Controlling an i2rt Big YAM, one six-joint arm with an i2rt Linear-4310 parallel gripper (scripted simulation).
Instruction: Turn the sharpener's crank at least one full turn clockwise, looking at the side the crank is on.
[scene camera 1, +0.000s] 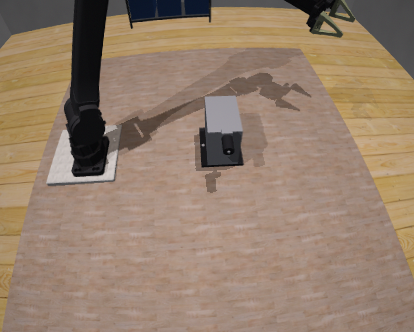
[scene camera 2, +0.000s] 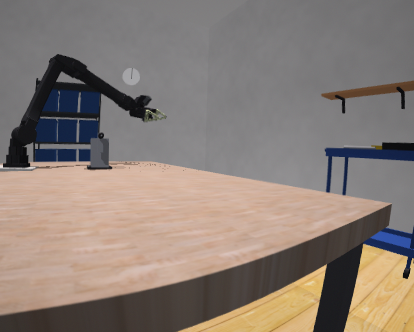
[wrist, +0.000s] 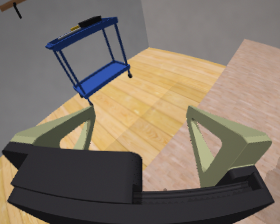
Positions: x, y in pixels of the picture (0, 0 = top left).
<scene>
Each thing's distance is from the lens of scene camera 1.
sharpener (scene camera 1: 221, 112): 58 cm
</scene>
